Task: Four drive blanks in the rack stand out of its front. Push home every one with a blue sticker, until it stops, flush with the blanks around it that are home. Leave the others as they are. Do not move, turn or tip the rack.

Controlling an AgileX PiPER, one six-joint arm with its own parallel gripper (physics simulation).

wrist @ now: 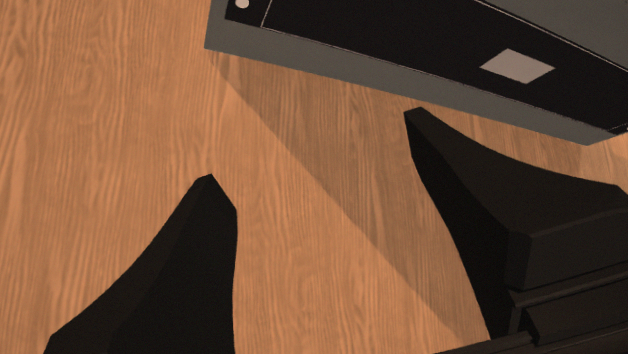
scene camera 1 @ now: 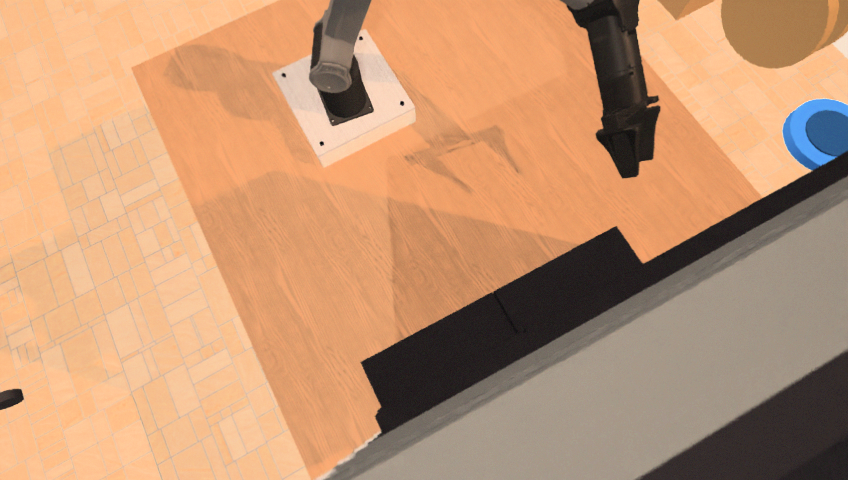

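The rack (scene camera 1: 654, 333) (wrist: 320, 62) fills the lower right of the scene view, where its long grey top shows, and crosses the top right of the wrist view, where its grey frame shows. In the scene view two black blocks (scene camera 1: 440, 356) (scene camera 1: 565, 276), split by a thin seam, stand out on the table side. In the wrist view a black blank face (wrist: 375, 37) bears a pale grey, square-like patch (wrist: 517, 66). No blue sticker shows. My gripper (scene camera 1: 636, 163) (wrist: 312, 164) is open and empty, off the rack, with its right finger close below the frame in the wrist view.
The arm's white base plate (scene camera 1: 380, 71) sits on the wooden table (scene camera 1: 309, 255). A blue round object (scene camera 1: 796, 133) and a brown round one (scene camera 1: 773, 29) are beyond the right edge. A small dark object (scene camera 1: 8, 398) is at far left.
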